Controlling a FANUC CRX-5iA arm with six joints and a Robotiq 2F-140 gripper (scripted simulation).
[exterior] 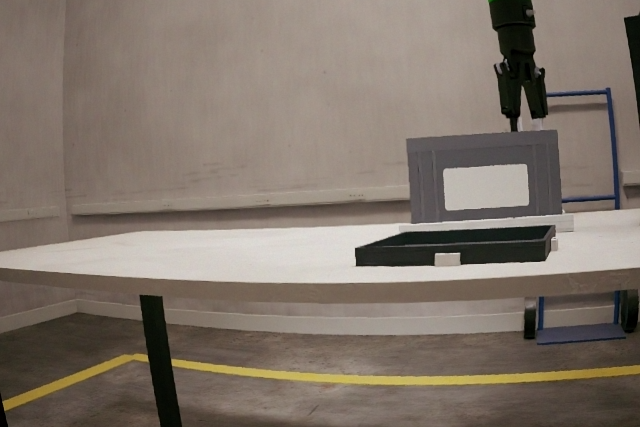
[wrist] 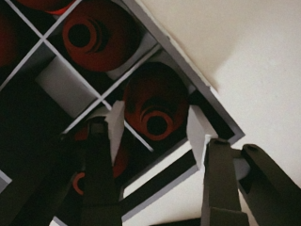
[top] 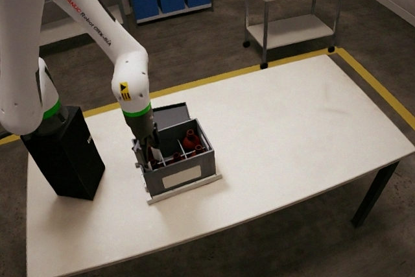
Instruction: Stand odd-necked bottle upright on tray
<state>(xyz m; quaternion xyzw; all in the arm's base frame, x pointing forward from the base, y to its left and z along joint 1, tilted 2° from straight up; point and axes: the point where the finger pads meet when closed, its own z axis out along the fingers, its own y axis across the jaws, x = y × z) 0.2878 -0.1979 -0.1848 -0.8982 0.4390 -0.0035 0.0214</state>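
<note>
The bottle is 90 mm to the left of my hand, 80 mm below it and 10 mm ahead of it. Also, from my hand: crate: 90 mm below, 90 mm ahead, 30 mm to the left; then dark tray: 310 mm to the left, 160 mm below, 160 mm ahead.
</note>
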